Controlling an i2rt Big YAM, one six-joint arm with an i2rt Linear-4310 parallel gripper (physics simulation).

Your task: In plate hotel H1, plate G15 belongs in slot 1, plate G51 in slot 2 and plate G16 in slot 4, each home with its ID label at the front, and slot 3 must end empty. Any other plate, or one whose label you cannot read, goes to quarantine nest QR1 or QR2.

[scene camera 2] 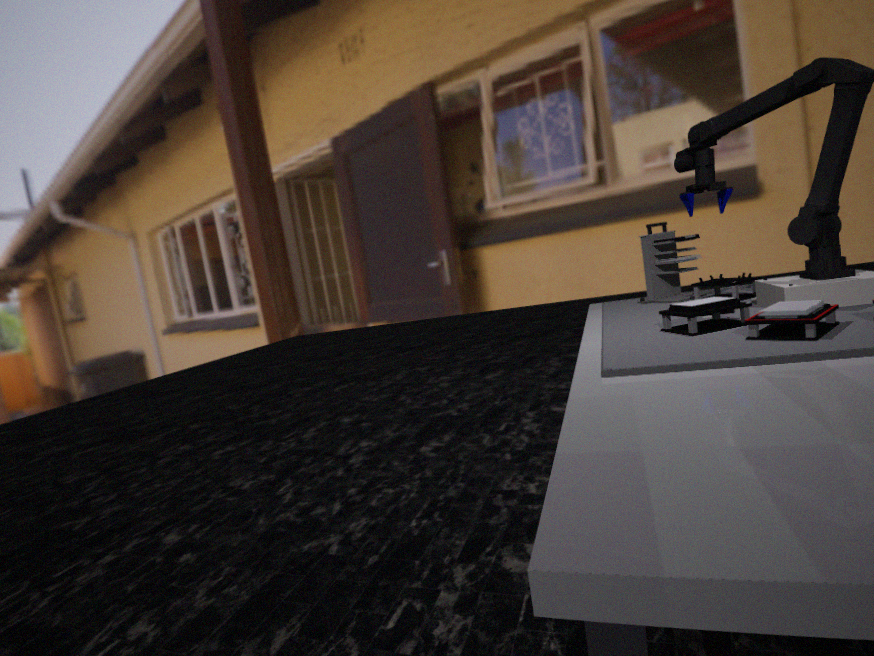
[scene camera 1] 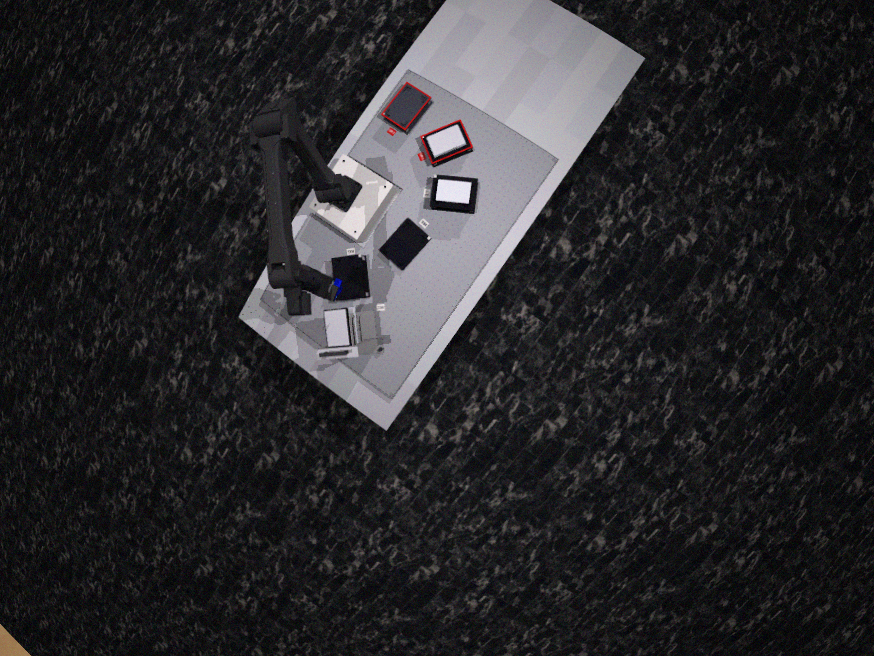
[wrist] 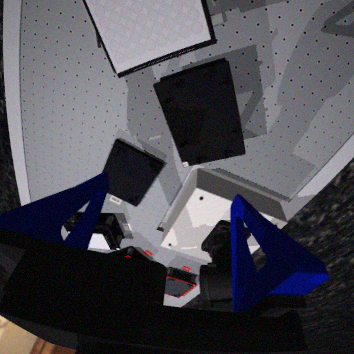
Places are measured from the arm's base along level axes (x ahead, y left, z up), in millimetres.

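Where they show: gripper, between the fingertips: (scene camera 2: 706,215) (scene camera 1: 328,284) (wrist: 171,189); arm's base, origin of its link: (scene camera 2: 826,276) (scene camera 1: 346,194) (wrist: 224,237).
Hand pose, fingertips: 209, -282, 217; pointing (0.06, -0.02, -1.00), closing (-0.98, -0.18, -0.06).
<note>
Things, the pixels of their top centre, and the offset from my fingertips, as dx, dy, dz. Level surfaces: height alone.
- third white plate, centre of its top: (scene camera 2: 791,305) (scene camera 1: 446,139) +7, +645, -224
- red-edged nest, centre of its top: (scene camera 1: 405,104) (wrist: 173,288) -206, +693, -232
- perforated board, height of its surface: dz -278
Plate hotel H1 (scene camera 1: 352,350) (scene camera 2: 653,268) stands at the table's far end from scene camera 2. A white plate (scene camera 1: 337,328) (wrist: 150,30) with a dark rim lies uppermost in it; what the lower slots hold is hidden or too small to tell. Another white plate (scene camera 1: 453,191) (scene camera 2: 705,302) sits on a black nest. A third white plate (scene camera 1: 446,141) (scene camera 2: 789,308) sits on a red-edged nest; the other red-edged nest (scene camera 1: 407,106) bears no white plate. No plate ID is readable. My gripper (scene camera 2: 705,213) (wrist: 171,189) is open and empty, high above the table beside the hotel.
Two black nests without white plates, one (scene camera 1: 350,276) (wrist: 200,112) beside the hotel and one (scene camera 1: 405,244) (wrist: 134,172) further along, stand on the perforated board (scene camera 1: 437,282). The white arm base (scene camera 1: 370,208) (wrist: 185,235) stands at the table's edge.
</note>
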